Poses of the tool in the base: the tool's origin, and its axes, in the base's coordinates. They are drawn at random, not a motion.
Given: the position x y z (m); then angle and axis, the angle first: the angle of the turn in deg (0 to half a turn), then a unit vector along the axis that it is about.
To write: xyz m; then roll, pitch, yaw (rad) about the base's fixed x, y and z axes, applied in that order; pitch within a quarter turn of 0, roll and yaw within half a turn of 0. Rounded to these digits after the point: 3 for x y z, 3 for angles.
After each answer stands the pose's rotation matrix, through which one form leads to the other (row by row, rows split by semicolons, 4 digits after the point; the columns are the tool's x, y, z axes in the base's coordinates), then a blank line. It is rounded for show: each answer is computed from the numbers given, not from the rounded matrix.
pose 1, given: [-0.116 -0.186 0.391 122.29 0.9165 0.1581 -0.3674]
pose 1, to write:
[-0.116 -0.186 0.391 2.016 0.708 -0.116]
0.7545 0.5329 -0.3830; -0.0883 -0.4959 -0.8639; -0.6503 0.6857 -0.3271

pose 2, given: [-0.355 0.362 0.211 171.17 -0.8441 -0.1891 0.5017]
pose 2, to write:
[-0.355 0.362 0.211 -2.564 0.949 0.744]
0.4285 0.2403 -0.8710; 0.3944 -0.9171 -0.0591; -0.8130 -0.3182 -0.4877

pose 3, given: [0.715 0.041 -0.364 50.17 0.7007 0.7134 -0.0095]
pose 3, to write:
[0.715 0.041 -0.364 0.696 0.583 0.208]
0.8170 0.1870 0.5455; 0.1724 0.8235 -0.5405; -0.5502 0.5357 0.6405

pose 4, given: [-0.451 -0.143 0.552 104.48 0.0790 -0.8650 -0.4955]
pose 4, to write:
[-0.451 -0.143 0.552 1.478 -0.909 -1.976]
-0.2422 0.3943 -0.8865; -0.5652 0.6853 0.4593; 0.7886 0.6123 0.0569

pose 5, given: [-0.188 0.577 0.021 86.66 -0.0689 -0.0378 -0.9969]
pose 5, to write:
[-0.188 0.577 0.021 -0.033 -0.103 -1.508]
0.0627 0.9977 0.0269; -0.9928 0.0596 0.1043; 0.1024 -0.0333 0.9942

